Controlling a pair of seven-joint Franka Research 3 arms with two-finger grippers.
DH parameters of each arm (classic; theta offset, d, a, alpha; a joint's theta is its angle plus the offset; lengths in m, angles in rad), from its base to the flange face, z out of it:
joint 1: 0 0.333 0 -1.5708
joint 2: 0 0 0 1.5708
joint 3: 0 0.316 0.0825 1.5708
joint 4: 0 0 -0.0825 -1.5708
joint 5: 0 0.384 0 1.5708
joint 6: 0 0 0.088 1.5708
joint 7: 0 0.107 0 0
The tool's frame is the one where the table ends.
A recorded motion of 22 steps. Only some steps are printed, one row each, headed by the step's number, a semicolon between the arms.
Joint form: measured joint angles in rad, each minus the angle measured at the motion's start. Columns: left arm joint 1, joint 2, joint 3, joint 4, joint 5, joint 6, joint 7; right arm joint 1, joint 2, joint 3, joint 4, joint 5, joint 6, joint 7.
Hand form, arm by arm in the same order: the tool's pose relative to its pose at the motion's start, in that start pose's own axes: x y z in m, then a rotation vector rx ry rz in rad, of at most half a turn. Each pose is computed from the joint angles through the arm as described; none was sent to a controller.
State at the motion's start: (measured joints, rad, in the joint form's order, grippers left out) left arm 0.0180 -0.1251 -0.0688 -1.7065 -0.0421 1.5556 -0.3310; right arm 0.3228 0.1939 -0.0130 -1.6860 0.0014 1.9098 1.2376
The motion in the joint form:
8: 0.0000 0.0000 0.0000 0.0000 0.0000 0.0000 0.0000; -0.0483 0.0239 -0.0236 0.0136 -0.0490 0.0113 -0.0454
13: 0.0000 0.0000 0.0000 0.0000 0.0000 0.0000 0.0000; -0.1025 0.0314 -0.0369 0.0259 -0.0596 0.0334 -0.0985
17: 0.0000 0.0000 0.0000 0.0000 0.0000 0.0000 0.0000; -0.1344 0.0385 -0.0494 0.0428 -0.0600 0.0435 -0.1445
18: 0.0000 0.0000 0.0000 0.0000 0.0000 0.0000 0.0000; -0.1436 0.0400 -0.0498 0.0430 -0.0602 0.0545 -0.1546
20: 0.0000 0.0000 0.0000 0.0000 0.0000 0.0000 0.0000; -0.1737 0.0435 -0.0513 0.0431 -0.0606 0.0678 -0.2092
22: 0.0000 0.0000 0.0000 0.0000 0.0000 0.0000 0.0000; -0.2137 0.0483 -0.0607 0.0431 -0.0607 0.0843 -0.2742
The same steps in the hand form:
8: 0.0000 0.0000 0.0000 0.0000 0.0000 0.0000; 0.0465 0.0111 0.0074 -0.0195 0.0499 0.0089
13: 0.0000 0.0000 0.0000 0.0000 0.0000 0.0000; 0.0872 0.0245 0.0041 -0.0046 0.0740 0.0185
17: 0.0000 0.0000 0.0000 0.0000 0.0000 0.0000; 0.1135 0.0336 -0.0006 0.0075 0.0876 0.0159
18: 0.0000 0.0000 0.0000 0.0000 0.0000 0.0000; 0.1194 0.0354 -0.0008 0.0149 0.0929 0.0149
20: 0.0000 0.0000 0.0000 0.0000 0.0000 0.0000; 0.1375 0.0442 0.0000 0.0186 0.1001 -0.0090
22: 0.0000 0.0000 0.0000 0.0000 0.0000 0.0000; 0.1648 0.0595 0.0013 0.0206 0.1111 -0.0259

